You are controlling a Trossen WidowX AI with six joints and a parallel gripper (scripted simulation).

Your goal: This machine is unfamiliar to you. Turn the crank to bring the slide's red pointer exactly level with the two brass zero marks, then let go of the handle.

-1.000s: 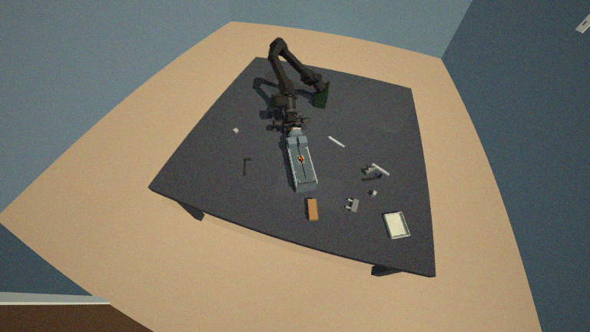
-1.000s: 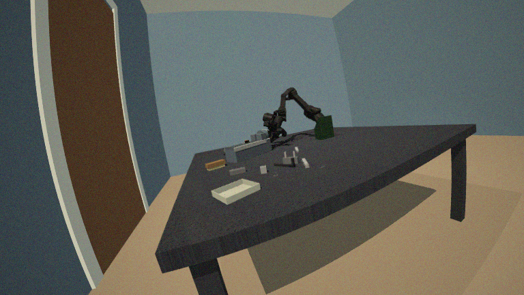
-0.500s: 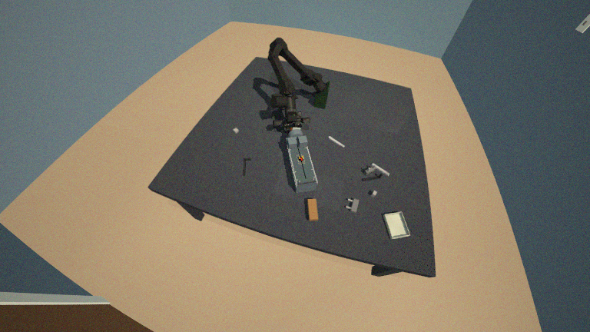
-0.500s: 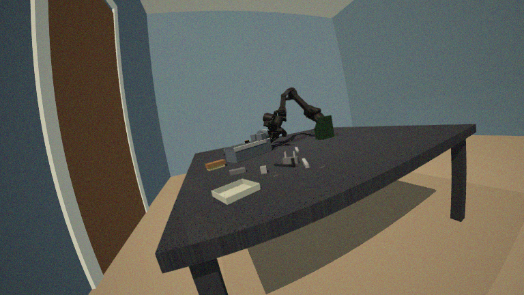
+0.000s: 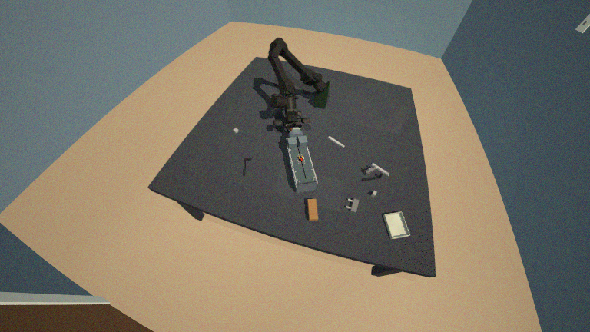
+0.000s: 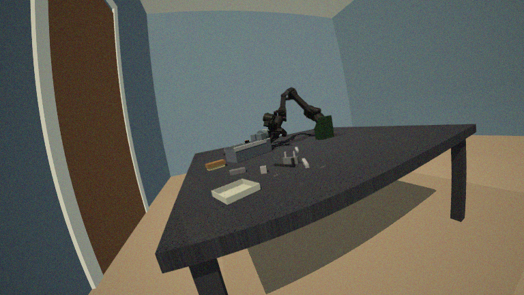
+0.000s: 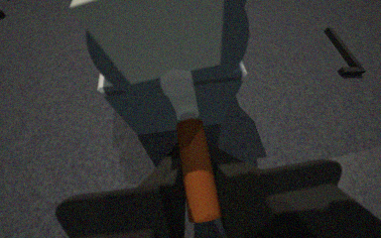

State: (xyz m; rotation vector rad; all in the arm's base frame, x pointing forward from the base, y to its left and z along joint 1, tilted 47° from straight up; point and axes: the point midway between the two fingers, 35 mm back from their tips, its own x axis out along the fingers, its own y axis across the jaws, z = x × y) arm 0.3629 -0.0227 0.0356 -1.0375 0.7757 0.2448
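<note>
Right now the crank is 40 mm above my gripper tip. Also, from my gripper tip: orange crank handle (30 mm above, 20 mm behind, 10 mm to the right); red pointer (140 mm ahead, 100 mm to the left, 50 mm above); orange block (310 mm ahead, 220 mm to the left, 20 mm below).
</note>
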